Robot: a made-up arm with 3 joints. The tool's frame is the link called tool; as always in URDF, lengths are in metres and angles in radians. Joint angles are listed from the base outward.
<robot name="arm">
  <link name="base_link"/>
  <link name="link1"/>
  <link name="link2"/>
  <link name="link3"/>
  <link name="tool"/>
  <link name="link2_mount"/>
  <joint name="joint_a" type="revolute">
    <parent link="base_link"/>
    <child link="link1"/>
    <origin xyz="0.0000 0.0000 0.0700" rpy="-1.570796 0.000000 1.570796"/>
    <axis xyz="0 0 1"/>
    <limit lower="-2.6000" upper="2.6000"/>
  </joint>
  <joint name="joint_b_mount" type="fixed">
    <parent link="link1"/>
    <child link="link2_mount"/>
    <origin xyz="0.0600 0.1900 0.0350" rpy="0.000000 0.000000 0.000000"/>
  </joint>
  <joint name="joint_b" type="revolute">
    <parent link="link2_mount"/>
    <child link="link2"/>
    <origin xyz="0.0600 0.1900 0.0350" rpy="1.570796 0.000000 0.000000"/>
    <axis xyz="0 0 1"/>
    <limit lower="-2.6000" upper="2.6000"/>
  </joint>
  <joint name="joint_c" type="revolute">
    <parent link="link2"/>
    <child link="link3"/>
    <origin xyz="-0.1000 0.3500 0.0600" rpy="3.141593 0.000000 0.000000"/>
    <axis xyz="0 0 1"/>
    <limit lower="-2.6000" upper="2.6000"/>
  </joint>
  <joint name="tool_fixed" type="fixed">
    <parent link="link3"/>
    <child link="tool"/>
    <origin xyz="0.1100 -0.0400 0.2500" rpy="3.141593 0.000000 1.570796"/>
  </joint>
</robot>
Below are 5 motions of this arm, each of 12 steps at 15 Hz.
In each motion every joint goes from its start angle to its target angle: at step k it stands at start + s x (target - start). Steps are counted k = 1, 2, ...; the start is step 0. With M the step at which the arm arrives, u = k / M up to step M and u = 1 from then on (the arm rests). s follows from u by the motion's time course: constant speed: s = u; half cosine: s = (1 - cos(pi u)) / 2; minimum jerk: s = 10 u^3 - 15 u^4 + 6 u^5.
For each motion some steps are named. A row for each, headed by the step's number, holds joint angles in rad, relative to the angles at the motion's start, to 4 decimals.
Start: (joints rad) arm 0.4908 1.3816 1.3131
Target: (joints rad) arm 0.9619 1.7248 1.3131
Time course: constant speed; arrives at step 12
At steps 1, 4, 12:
1: 0.0393 0.0286 0.0000
4: 0.1570 0.1144 0.0000
12: 0.4711 0.3432 0.0000

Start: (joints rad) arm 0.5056 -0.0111 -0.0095
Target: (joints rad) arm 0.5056 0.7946 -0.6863
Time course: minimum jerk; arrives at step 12
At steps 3, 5, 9, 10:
3: 0.0000 0.0834 -0.0701
5: 0.0000 0.2793 -0.2346
9: 0.0000 0.7223 -0.6067
10: 0.0000 0.7771 -0.6528

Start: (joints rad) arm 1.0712 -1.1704 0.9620
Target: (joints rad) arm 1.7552 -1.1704 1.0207
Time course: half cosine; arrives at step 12
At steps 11, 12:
11: 0.6723 0.0000 0.0577
12: 0.6840 0.0000 0.0587

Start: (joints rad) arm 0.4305 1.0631 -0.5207
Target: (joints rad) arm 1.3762 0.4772 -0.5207
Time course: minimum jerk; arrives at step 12
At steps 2, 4, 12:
2: 0.0336 -0.0208 0.0000
4: 0.1985 -0.1230 0.0000
12: 0.9457 -0.5859 0.0000

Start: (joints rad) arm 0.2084 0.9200 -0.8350
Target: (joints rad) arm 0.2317 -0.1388 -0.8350
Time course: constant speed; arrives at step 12
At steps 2, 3, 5, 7, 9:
2: 0.0039 -0.1765 0.0000
3: 0.0058 -0.2647 0.0000
5: 0.0097 -0.4412 0.0000
7: 0.0136 -0.6176 0.0000
9: 0.0175 -0.7941 0.0000

